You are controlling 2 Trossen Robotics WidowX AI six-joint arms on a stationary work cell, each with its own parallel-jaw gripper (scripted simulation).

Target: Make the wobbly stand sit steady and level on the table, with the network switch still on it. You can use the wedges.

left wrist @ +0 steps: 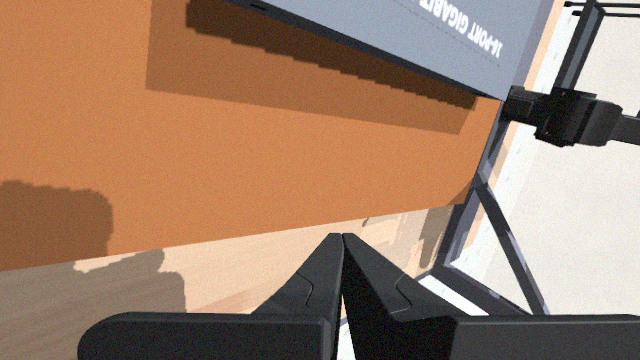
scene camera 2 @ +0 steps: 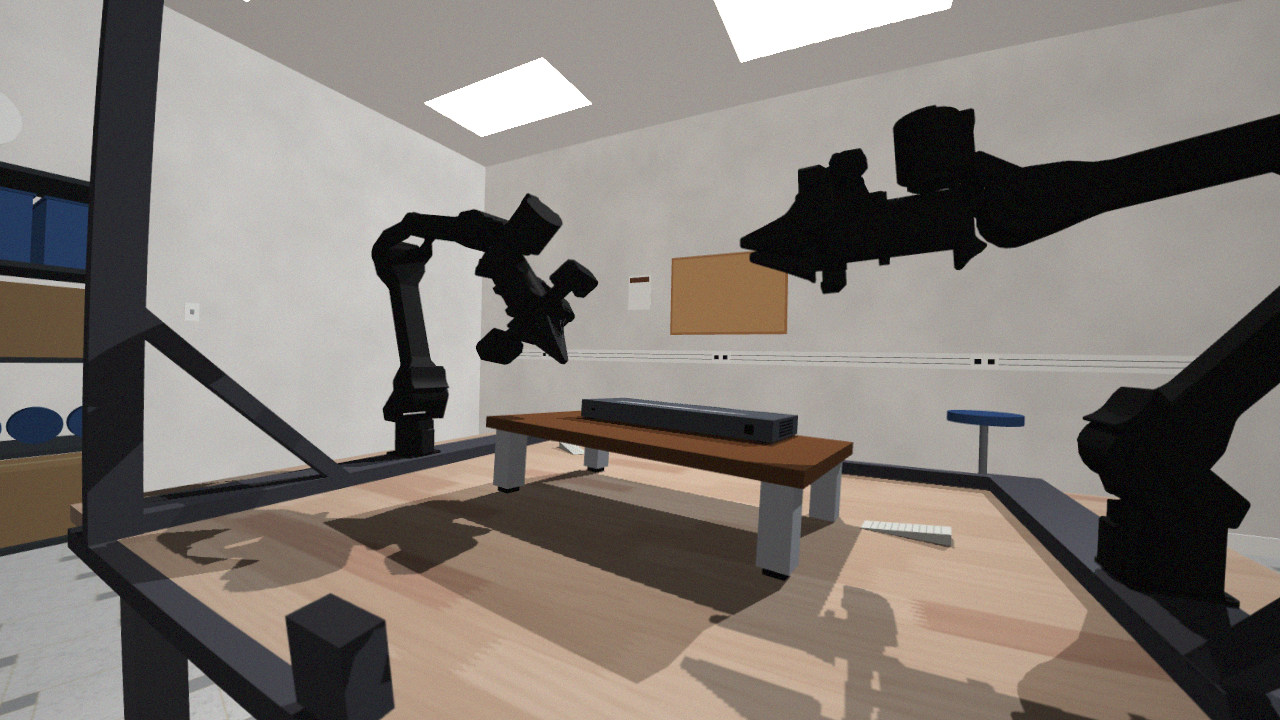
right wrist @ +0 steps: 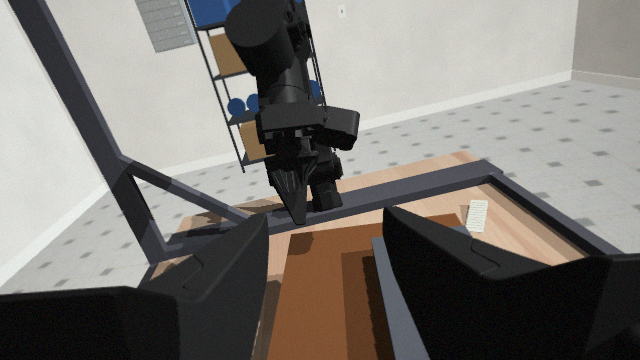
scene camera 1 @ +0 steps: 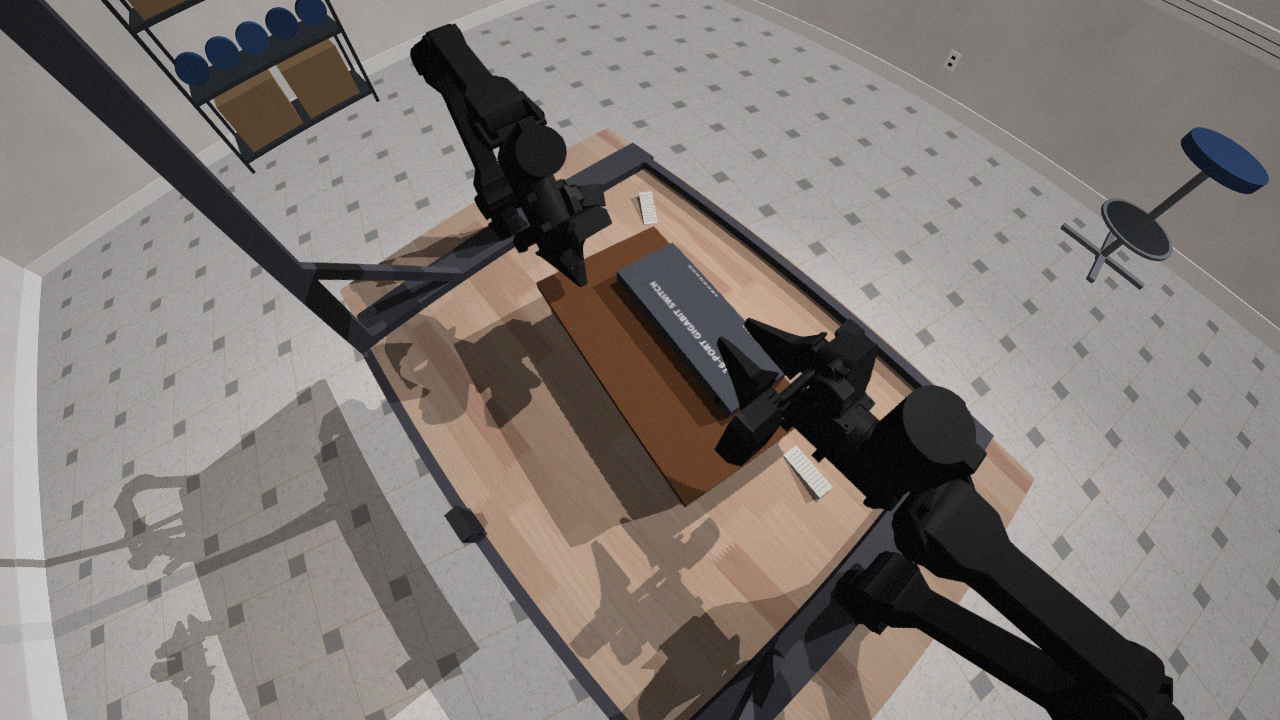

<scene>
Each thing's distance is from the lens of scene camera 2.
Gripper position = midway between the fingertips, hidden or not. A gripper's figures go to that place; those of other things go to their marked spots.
my left gripper [scene camera 2: 564,362]: 0.59 m
my right gripper [scene camera 2: 745,251]: 0.54 m
</scene>
